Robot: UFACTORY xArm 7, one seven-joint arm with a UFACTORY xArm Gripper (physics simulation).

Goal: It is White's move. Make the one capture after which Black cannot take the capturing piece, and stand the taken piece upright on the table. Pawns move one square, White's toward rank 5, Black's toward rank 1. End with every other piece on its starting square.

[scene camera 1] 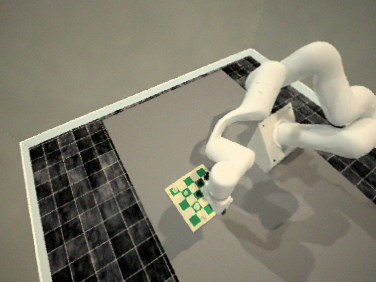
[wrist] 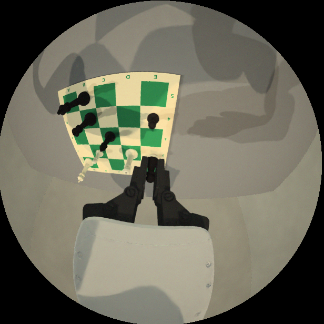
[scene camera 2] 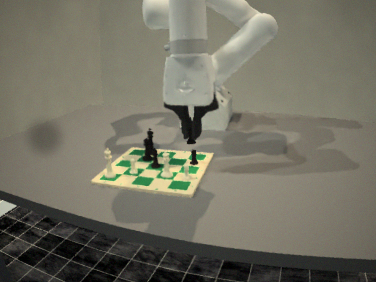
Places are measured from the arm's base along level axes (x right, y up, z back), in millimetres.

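Pixels of known places: gripper, fingertip midpoint: [scene camera 1: 212, 205] [scene camera 2: 191, 137]; arm's base, link origin: [scene camera 1: 281, 133].
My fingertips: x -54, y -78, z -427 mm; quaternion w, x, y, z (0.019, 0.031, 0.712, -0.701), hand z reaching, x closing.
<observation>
For each thing: its top centre in the pictures, then the offset to it from my fingertips. "pt": a spot on its surface instead. Level surfaces: height alone.
- checkered board, surface spot: [scene camera 2: 192, 194] [scene camera 1: 194, 231] pt dz -110, dx -29, dy -72 mm
- black king, top centre: [scene camera 2: 149, 128] dz +71, dx +124, dy -7 mm
- tall white piece, top centre: [scene camera 2: 165, 151] dz -45, dx +43, dy -18 mm
- white king, top centre: [scene camera 2: 106, 147] dz -80, dx +159, dy -7 mm
- grey table, surface height: dy -77 mm
My gripper [scene camera 2: 191, 134] [wrist: 151, 165] is shut on a small black piece [scene camera 2: 191, 141] [wrist: 151, 176], holding it upright above the board's E side. The checkered board [scene camera 1: 194, 229] [scene camera 2: 192, 194] [wrist: 175, 87] lies on the table. Another small black piece [scene camera 2: 194, 157] [wrist: 153, 120] stands on E4. The black king [scene camera 2: 150, 135] [wrist: 83, 99] is on B5, a black piece [scene camera 2: 147, 152] [wrist: 89, 119] on B4, and another [scene camera 2: 155, 160] [wrist: 109, 137] on C3. A tall white piece [scene camera 2: 167, 167] [wrist: 131, 156] is on D2, with a white pawn [scene camera 2: 187, 173] to its right.
The white king [scene camera 2: 108, 166] [wrist: 83, 173] stands at the A1 corner, with a white pawn [scene camera 2: 133, 166] [wrist: 98, 155] near it. The grey table [scene camera 1: 150, 125] [scene camera 2: 300, 210] surrounds the board. The white arm [scene camera 1: 232, 175] covers part of the board in scene camera 1.
</observation>
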